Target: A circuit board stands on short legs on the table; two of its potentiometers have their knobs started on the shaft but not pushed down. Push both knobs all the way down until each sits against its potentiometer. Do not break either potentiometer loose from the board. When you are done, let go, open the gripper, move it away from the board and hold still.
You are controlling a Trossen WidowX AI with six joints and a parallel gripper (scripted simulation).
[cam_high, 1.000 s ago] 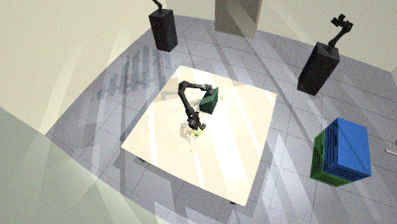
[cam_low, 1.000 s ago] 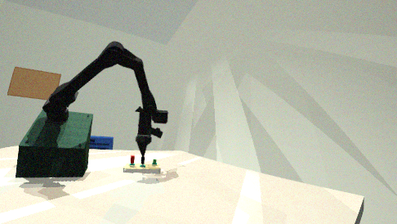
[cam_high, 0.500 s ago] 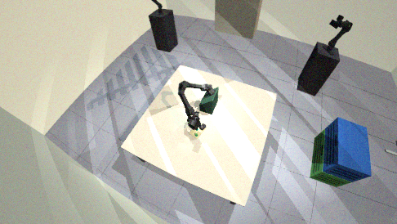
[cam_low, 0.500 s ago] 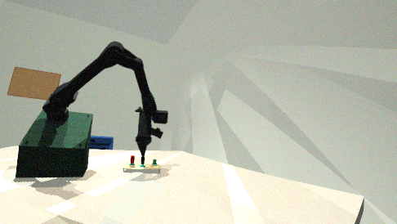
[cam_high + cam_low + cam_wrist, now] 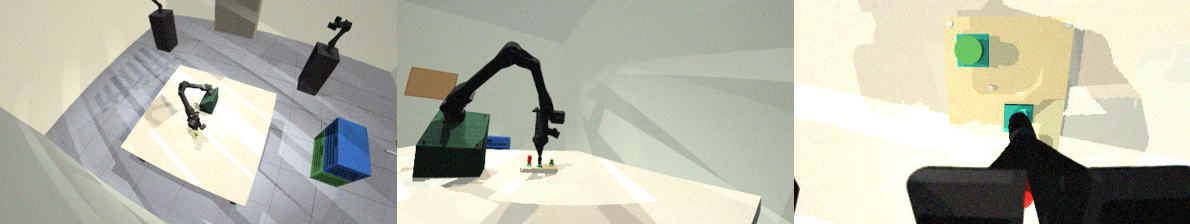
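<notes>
My gripper tip is 20 mm above the black knob. The rest, counted from my gripper tip: red knob 40 mm behind, 20 mm below, 10 mm to the left.
</notes>
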